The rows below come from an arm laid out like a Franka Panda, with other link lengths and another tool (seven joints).
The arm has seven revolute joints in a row. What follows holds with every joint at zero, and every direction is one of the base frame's.
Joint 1 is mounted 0.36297 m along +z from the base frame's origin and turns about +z.
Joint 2 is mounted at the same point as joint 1 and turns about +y.
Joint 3 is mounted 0.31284 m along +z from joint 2 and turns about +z.
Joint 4 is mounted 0.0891 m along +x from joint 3 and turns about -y.
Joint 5 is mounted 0.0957 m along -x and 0.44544 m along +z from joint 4 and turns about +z.
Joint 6 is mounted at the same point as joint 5 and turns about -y.
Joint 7 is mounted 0.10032 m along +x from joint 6 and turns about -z.
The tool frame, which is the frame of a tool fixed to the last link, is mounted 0.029 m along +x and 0.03 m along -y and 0.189 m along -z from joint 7; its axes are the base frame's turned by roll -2.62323, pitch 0 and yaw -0.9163 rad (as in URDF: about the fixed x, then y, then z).
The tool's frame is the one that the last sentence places.
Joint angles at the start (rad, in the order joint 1, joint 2, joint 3, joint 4, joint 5, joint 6, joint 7): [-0.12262, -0.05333, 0.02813, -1.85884, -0.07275, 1.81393, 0.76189]
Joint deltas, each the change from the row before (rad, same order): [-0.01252, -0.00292, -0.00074, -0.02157, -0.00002, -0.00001, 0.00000]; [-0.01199, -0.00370, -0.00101, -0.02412, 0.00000, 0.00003, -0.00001]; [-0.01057, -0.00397, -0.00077, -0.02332, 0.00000, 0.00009, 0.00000]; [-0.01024, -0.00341, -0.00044, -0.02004, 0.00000, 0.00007, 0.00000]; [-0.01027, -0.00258, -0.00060, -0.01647, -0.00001, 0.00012, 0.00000]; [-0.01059, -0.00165, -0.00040, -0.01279, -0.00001, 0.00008, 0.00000]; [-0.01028, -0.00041, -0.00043, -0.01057, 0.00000, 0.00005, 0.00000]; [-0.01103, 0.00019, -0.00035, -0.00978, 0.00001, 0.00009, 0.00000]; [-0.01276, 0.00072, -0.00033, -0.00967, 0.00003, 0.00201, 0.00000]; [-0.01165, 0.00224, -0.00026, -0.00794, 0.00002, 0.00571, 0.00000]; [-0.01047, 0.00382, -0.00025, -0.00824, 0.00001, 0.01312, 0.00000]
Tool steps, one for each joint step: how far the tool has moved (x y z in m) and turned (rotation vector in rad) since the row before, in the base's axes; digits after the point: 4 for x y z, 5 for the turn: [-0.0062, -0.0078, -0.0102, 0.00182, 0.01857, -0.01329]; [-0.0071, -0.0074, -0.0110, 0.00229, 0.02026, -0.01302]; [-0.0070, -0.0062, -0.0103, 0.00238, 0.01911, -0.01137]; [-0.0063, -0.0057, -0.0088, 0.00221, 0.01641, -0.01071]; [-0.0056, -0.0059, -0.0073, 0.00200, 0.01362, -0.01088]; [-0.0049, -0.0060, -0.0059, 0.00173, 0.01092, -0.01100]; [-0.0043, -0.0058, -0.0054, 0.00173, 0.00996, -0.01072]; [-0.0043, -0.0062, -0.0053, 0.00182, 0.00971, -0.01139]; [-0.0042, -0.0071, -0.0054, 0.00173, 0.00821, -0.01298]; [-0.0029, -0.0066, -0.0051, 0.00115, 0.00434, -0.01153]; [-0.0014, -0.0061, -0.0056, 0.00024, -0.00110, -0.00983]
